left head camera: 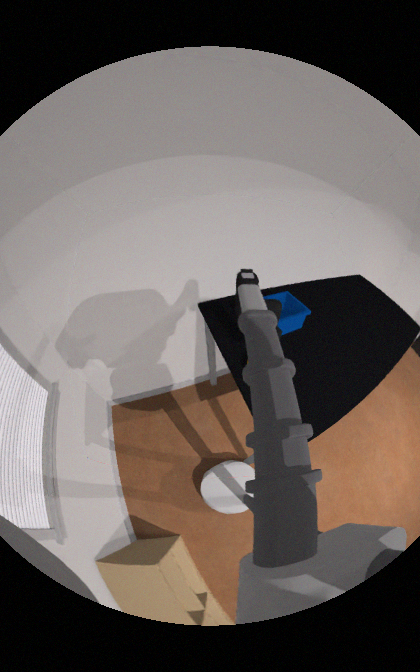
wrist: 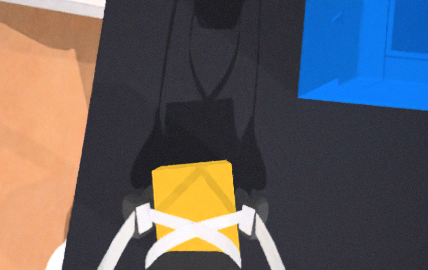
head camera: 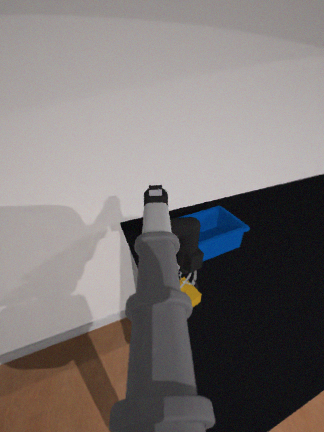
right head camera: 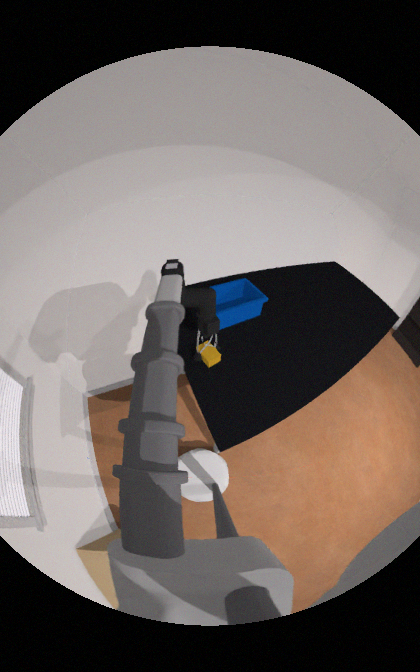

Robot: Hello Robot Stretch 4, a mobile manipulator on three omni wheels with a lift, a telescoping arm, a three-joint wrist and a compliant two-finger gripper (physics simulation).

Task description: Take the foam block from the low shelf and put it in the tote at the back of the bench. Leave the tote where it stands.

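Places are measured from the robot's base along level axes (x down, y left, z ahead), in centimetres.
Pixels of known places: gripper, between the fingertips: (wrist: pixel 196 202).
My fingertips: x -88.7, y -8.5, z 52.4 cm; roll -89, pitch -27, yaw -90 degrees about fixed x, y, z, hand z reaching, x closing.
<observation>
For each thing: its top centre in the pictures, then the offset to it from my fingertips. Level surfaces: height alone.
- yellow foam block, centre of its top: (wrist: pixel 197 227) (head camera: pixel 185 289) dy -0.5, dx -4.8, dz -0.7 cm
- blue tote, centre of its top: (head camera: pixel 207 223) dy -13.1, dx -12.0, dz +26.6 cm
- bench, height of its surface: dx +0.0 cm
The yellow foam block (head camera: pixel 192 294) (right head camera: pixel 210 354) (wrist: pixel 195 192) is held between the two fingertips of my gripper (wrist: pixel 196 202) (right head camera: pixel 206 350), which is shut on it. Block and gripper hang above the black bench top, and their shadow falls on it in the wrist view. The blue tote (head camera: pixel 220 235) (left head camera: pixel 294 317) (right head camera: pixel 241 307) (wrist: pixel 345 55) stands near the back edge of the bench (head camera: pixel 280 280) (left head camera: pixel 350 350) (right head camera: pixel 310 340) (wrist: pixel 340 190). In the wrist view the tote is at the upper right, apart from the block. In the left head view my arm hides the gripper and nearly all of the block.
My telescoping arm (head camera: pixel 162 345) (left head camera: pixel 277 400) (right head camera: pixel 160 395) reaches out over the bench's left side. A wall stands behind the bench. A round white object (left head camera: pixel 227 487) (right head camera: pixel 206 475) is on the wooden floor. A tan box-like piece (left head camera: pixel 145 565) stands at the lower left.
</observation>
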